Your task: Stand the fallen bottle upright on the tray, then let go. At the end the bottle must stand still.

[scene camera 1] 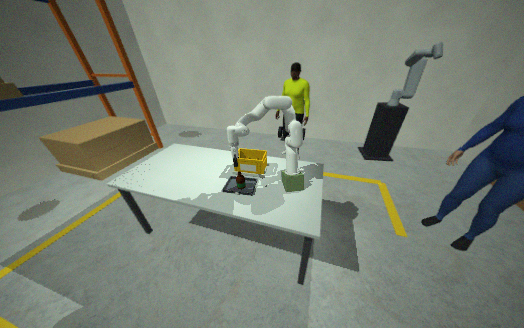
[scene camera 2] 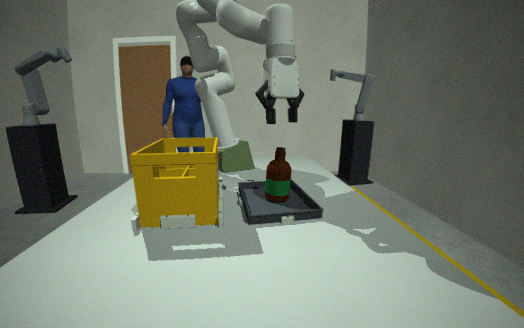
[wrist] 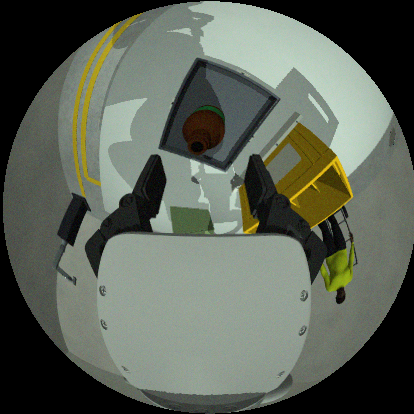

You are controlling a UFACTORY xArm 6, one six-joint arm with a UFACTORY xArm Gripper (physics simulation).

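Pixels of known places: gripper, fingertip midpoint: [scene camera 1: 235,164] [scene camera 2: 282,123] [wrist: 204,165]; arm's base, link origin: [scene camera 1: 292,172] [scene camera 2: 226,144].
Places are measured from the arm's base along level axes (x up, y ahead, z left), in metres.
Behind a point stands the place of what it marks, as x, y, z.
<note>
The brown bottle [scene camera 1: 241,181] @(-0.015, 0.396, 0.156) [scene camera 2: 278,175] @(-0.020, 0.449, 0.111) [wrist: 204,126] @(0.015, 0.433, 0.125) with a green band stands upright on the dark tray [scene camera 1: 250,193] @(-0.085, 0.314, 0.208) [scene camera 2: 260,218] @(-0.094, 0.549, 0.038) [wrist: 260,111] @(-0.104, 0.490, 0.021), inside its low rim. My gripper [scene camera 1: 235,162] @(0.124, 0.440, 0.120) [scene camera 2: 282,120] @(0.124, 0.440, 0.120) [wrist: 204,165] @(0.124, 0.440, 0.120) is open and empty. It hangs above the bottle, with a clear gap between the fingertips and the bottle's mouth in the scene camera 2 view. In the wrist view the bottle's mouth shows beyond the fingertips.
A yellow crate [scene camera 1: 252,162] @(0.036, 0.350, -0.055) [scene camera 2: 175,195] @(-0.031, 0.527, -0.156) [wrist: 320,200] @(0.012, 0.420, -0.235) stands beside the tray on the white table [scene camera 1: 165,170] @(-0.109, 1.239, -0.022) [scene camera 2: 200,290] @(-0.109, 0.741, -0.100). The arm's green base block [scene camera 1: 293,181] @(-0.026, -0.015, 0.085) [scene camera 2: 237,157] @(-0.047, 0.065, 0.042) [wrist: 191,219] @(-0.054, 0.067, 0.036) is on the table too. A person in a yellow top [scene camera 1: 297,95] stands behind the table.
</note>
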